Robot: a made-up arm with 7 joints.
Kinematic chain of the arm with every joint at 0, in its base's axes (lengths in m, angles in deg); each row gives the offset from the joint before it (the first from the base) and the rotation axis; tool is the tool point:
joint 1: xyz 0 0 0.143 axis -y
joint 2: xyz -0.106 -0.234 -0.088 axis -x
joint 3: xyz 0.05 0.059 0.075 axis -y
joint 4: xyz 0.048 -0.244 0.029 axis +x
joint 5: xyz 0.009 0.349 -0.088 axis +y
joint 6: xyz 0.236 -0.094 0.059 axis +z
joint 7: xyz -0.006 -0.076 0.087 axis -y
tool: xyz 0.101 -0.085 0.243
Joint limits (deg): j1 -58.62..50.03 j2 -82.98..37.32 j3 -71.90..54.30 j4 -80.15..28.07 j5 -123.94..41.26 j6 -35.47..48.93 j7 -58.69..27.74
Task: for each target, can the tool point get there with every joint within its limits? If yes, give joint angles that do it. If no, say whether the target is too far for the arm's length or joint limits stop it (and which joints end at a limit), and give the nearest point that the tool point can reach.
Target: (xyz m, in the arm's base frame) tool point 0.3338 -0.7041 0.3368
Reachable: yes | joints -22.11 -44.19 28.15 16.29 -14.60 22.89 -50.95
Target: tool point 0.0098 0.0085 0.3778
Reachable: yes | joints -21.42 -4.65 -23.64 -51.60 -76.82 14.88 -36.57
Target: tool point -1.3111 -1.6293 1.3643
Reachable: no: too far | nearest point -0.4168 -0.7210 0.4922 | short by 1.544 m
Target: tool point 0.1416 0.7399 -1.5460
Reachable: no: too far | nearest point 0.0605 0.1501 -0.5789 | short by 1.136 m
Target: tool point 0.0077 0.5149 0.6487
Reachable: no: joint limits stop it (at a limit: joint 2, joint 3, joint 4, joint 6) | nearest point 0.0062 0.2735 0.5482 | short by 0.262 m
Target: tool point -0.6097 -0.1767 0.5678
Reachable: no: joint limits stop it (at a limit: joint 3, joint 4, joint 6) | nearest point -0.5392 -0.1825 0.5187 | short by 0.086 m
